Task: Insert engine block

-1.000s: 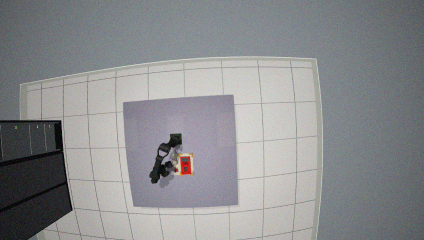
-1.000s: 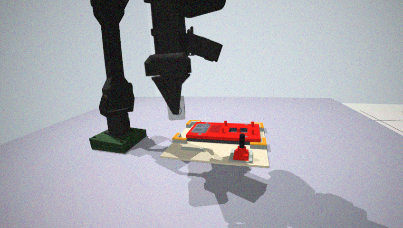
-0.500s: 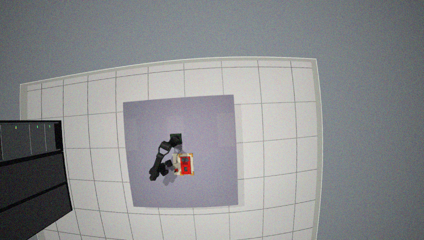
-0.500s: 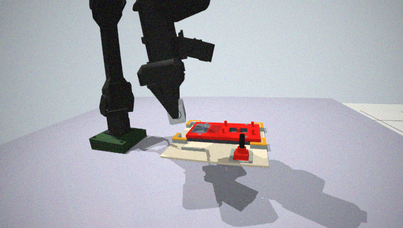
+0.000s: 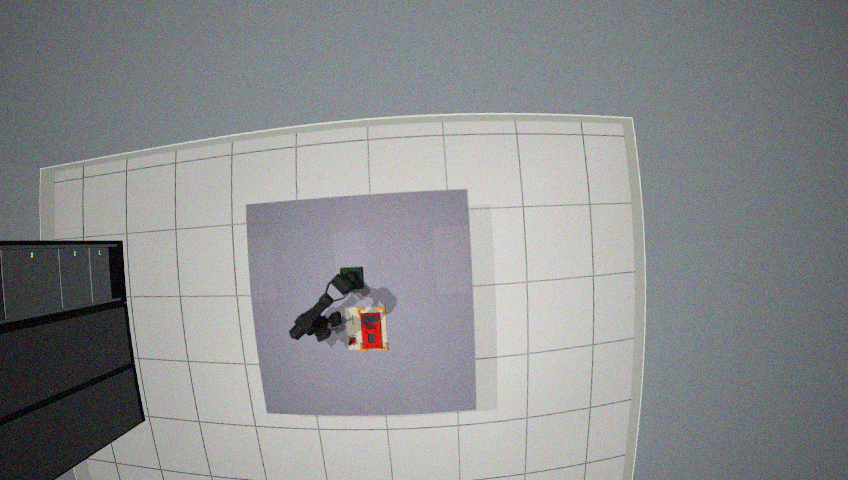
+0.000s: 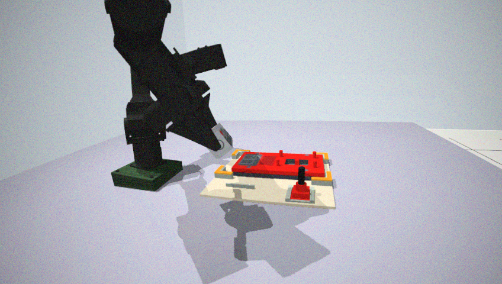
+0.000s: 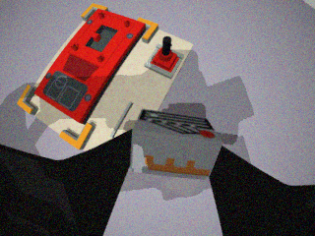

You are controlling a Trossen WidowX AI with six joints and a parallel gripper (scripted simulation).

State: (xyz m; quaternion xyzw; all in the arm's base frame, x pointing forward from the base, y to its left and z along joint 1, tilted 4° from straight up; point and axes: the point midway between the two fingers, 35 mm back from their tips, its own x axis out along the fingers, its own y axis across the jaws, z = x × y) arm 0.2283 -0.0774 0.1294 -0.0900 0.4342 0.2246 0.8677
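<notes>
Now: gripper tip 11 cm short of the black upright peg, 9 cm above it and 7 cm to the right of it. The rest, counted from my gripper tip: engine block: right at my gripper tip.
</notes>
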